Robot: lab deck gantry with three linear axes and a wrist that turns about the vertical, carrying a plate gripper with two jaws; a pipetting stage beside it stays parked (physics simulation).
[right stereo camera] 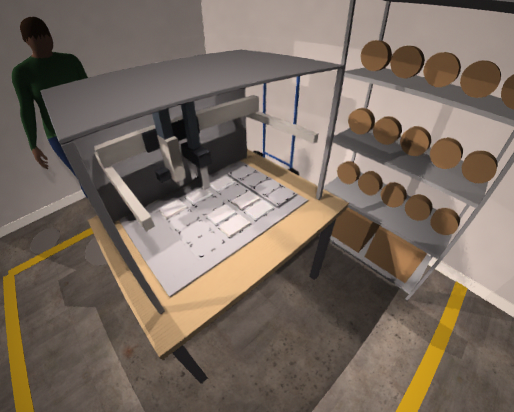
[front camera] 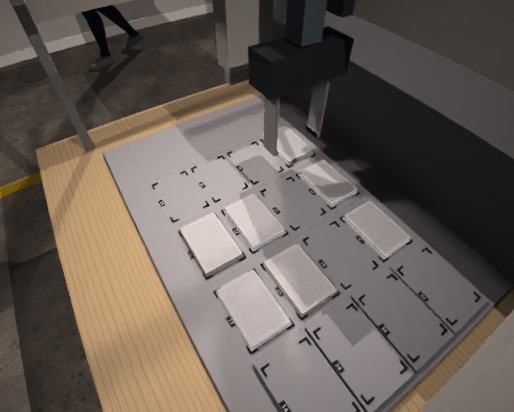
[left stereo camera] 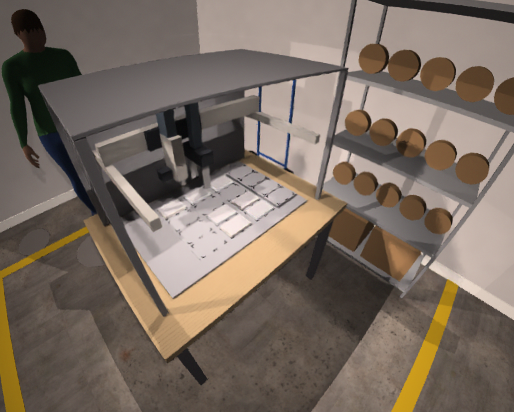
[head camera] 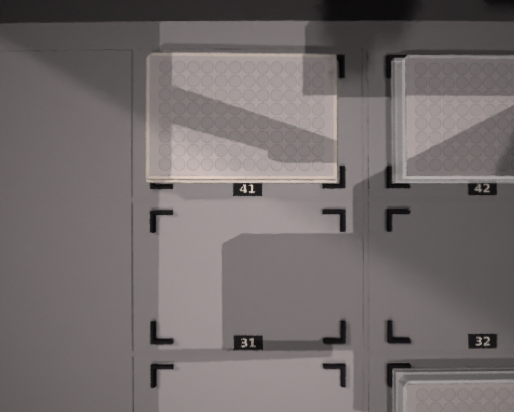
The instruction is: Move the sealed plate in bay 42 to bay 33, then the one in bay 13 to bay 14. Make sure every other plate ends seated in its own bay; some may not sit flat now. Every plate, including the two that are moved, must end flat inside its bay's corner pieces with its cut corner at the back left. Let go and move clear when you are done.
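Places are measured from the robot's base along level axes (x ahead, y down, z left), in millimetres.
Pixels of known places: gripper, fingertip midpoint: (right stereo camera: 200, 183) (front camera: 292, 141) (left stereo camera: 201, 183); robot's base, origin of the base link: (right stereo camera: 201, 256) (front camera: 153, 185) (left stereo camera: 203, 257).
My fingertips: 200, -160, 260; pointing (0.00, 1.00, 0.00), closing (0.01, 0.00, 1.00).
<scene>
For each thing: its top centre in the pictures, then the offset to it from my fingertips, as dx, dy, dz. "pt": a spot on its surface instead.
- bay 41 plate, middle of its top: (head camera: 241, 115) (front camera: 287, 142) (left stereo camera: 171, 207) (right stereo camera: 172, 207) -139, +143, +104
- bay 42 plate, middle of its top: (head camera: 496, 116) (front camera: 327, 180) (left stereo camera: 197, 194) (right stereo camera: 198, 194) +28, +146, +104
- Bay 33, surface spot: (front camera: 341, 256) pt +200, +160, -5
- bay 13 plate, middle of its top: (front camera: 252, 305) (right stereo camera: 259, 208) (left stereo camera: 259, 208) +192, +146, -217
- Bay 14, surface spot: (front camera: 302, 372) pt +330, +145, -210
- bay 43, surface spot: (front camera: 377, 229) pt +198, +145, +98
- bay 22, surface spot: (head camera: 460, 397) pt +4, +145, -81
- bay 12, surface spot: (front camera: 211, 244) pt +37, +146, -219
- bay 23, surface spot: (front camera: 300, 277) pt +195, +146, -111
My plate gripper (front camera: 292, 143) (left stereo camera: 200, 183) (right stereo camera: 198, 181) is open and empty, its jaws hanging above the bay 41 plate (front camera: 296, 145) (head camera: 242, 117). In the head view that plate covers the left corner pieces and leaves a narrow gap at the right; I cannot tell if it lies flat. The bay 42 plate (front camera: 327, 181) (head camera: 455, 120) is in its bay, partly cut off in the head view. Bay 33 (front camera: 341, 256) holds no plate. The bay 13 plate (front camera: 253, 309) is at the front. Bay 14 (front camera: 302, 372) holds no plate.
More plates stand in bay 43 (front camera: 377, 229), bay 22 (front camera: 254, 220) (head camera: 460, 397), bay 12 (front camera: 211, 244) and bay 23 (front camera: 300, 277). The parked pipetting stage (left stereo camera: 175, 157) (right stereo camera: 172, 155) hangs beside the gripper. A dark wall (front camera: 425, 165) runs behind the back row.
</scene>
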